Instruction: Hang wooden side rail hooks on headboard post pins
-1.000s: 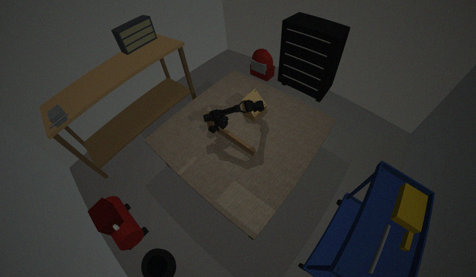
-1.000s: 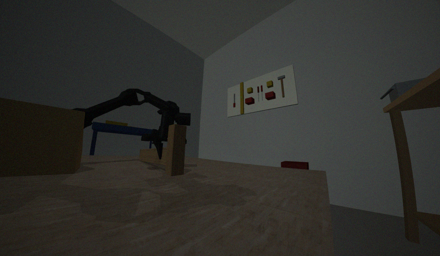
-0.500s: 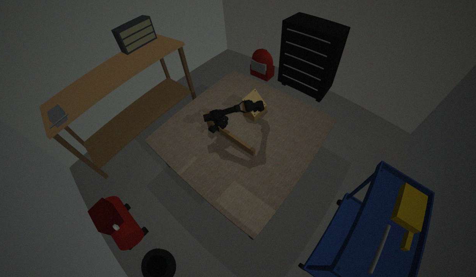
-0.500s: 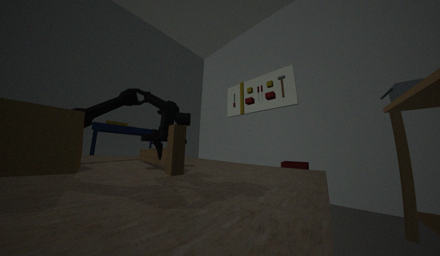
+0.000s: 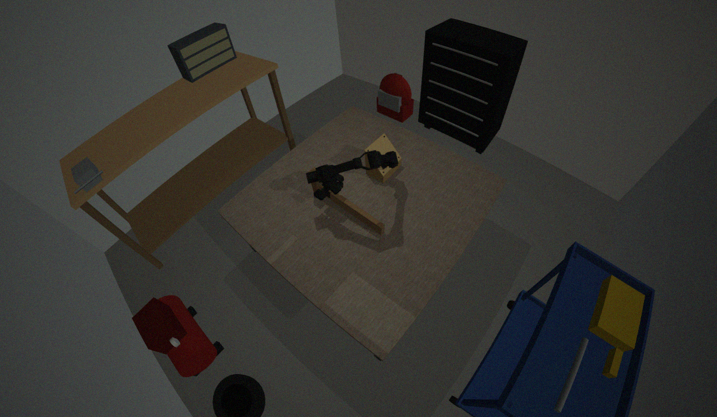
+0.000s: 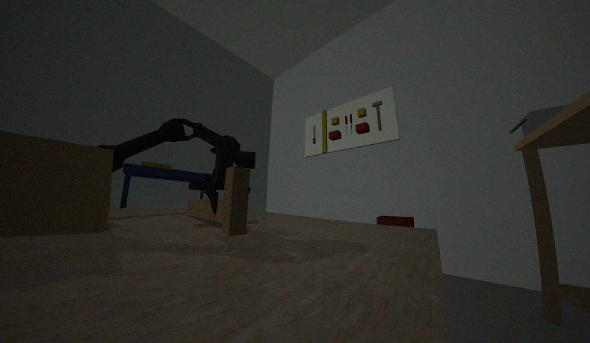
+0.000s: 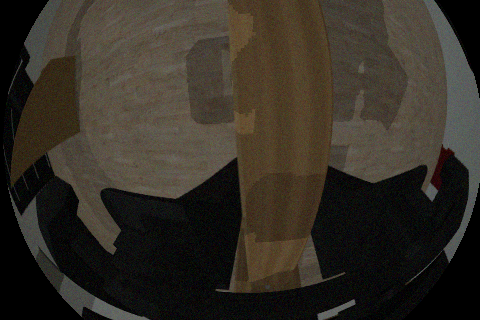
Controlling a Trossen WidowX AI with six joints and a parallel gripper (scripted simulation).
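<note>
My gripper tip is now 100 mm to the left of the post, 40 mm below it and 10 mm short of it.
</note>
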